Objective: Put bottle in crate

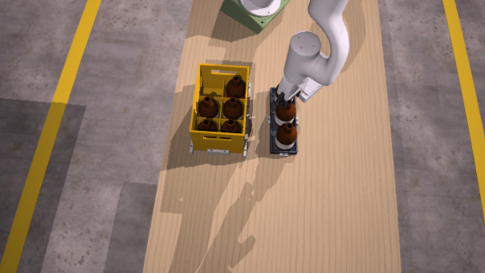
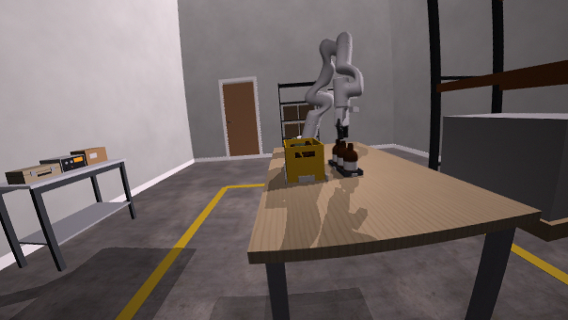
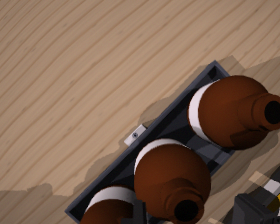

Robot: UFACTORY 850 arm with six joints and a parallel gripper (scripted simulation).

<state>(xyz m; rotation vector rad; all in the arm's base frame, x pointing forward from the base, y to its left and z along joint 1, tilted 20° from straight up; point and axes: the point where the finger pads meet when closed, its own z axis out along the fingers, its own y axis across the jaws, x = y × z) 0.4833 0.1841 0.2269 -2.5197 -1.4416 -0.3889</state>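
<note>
Now: the dark tray 180 mm below my hand. Also, from my hand: yellow crate: 70 mm ahead, 230 mm to the right, 110 mm below.
</note>
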